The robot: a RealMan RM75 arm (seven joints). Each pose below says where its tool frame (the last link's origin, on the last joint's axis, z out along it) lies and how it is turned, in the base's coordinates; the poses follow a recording.
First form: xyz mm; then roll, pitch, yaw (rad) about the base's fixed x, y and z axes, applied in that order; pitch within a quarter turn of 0, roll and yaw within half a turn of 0.
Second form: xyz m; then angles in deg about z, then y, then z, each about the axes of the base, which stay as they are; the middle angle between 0 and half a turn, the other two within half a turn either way. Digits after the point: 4 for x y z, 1 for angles.
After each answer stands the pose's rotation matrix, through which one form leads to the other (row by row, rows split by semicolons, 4 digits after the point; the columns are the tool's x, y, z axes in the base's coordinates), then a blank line. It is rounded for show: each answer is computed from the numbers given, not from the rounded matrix.
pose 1, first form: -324.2 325.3 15.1 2.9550 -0.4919 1.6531
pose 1, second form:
-0.3242 0.3253 0.0151 160.9 150.0 72.9
-0.0725 0.9865 0.1467; 0.8785 -0.0065 0.4778; 0.4723 0.1635 -0.8661

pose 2, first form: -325.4 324.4 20.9 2.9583 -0.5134 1.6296
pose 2, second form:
-0.3254 0.3244 0.0209 162.1 148.9 72.7
-0.0512 0.9868 0.1536; 0.8696 -0.0316 0.4928; 0.4911 0.1588 -0.8565

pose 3, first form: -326.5 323.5 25.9 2.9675 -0.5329 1.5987
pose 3, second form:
-0.3265 0.3235 0.0259 163.6 148.0 72.5
-0.0240 0.9870 0.1592; 0.8610 -0.0605 0.5050; 0.5080 0.1492 -0.8483

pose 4, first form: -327.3 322.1 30.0 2.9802 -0.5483 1.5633
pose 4, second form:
-0.3273 0.3221 0.0300 165.3 147.4 72.2
0.0064 0.9863 0.1645; 0.8534 -0.0912 0.5132; 0.5212 0.1371 -0.8423

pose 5, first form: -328.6 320.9 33.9 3.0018 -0.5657 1.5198
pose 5, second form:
-0.3286 0.3209 0.0339 167.6 146.7 72.4
0.0430 0.9852 0.1662; 0.8431 -0.1251 0.5230; 0.5360 0.1176 -0.8360

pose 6, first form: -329.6 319.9 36.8 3.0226 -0.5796 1.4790
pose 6, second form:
-0.3296 0.3199 0.0368 169.7 146.2 72.4
0.0767 0.9828 0.1681; 0.8332 -0.1558 0.5306; 0.5477 0.0993 -0.8308

